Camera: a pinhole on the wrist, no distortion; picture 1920 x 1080 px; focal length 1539.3 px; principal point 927.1 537.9 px. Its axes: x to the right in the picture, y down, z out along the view. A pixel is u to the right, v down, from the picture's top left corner.
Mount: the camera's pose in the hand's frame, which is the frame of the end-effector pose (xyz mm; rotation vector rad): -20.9 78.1 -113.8 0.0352 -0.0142 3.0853
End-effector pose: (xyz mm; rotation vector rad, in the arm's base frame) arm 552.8 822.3 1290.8 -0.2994 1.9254 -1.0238
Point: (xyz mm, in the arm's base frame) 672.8 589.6 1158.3
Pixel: 257 904
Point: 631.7 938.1 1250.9
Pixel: 1795 79
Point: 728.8 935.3 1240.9
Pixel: 1827 95
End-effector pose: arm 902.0 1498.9 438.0 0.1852 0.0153 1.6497
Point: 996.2 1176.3 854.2
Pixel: 1656 815
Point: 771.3 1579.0 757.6
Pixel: 428 181
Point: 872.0 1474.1 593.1
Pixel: 862 678
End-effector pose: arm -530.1 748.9 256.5 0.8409 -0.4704 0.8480
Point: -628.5 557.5 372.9
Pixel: 1178 621
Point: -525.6 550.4 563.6
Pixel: 507 558
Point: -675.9 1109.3 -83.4
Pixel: behind the camera
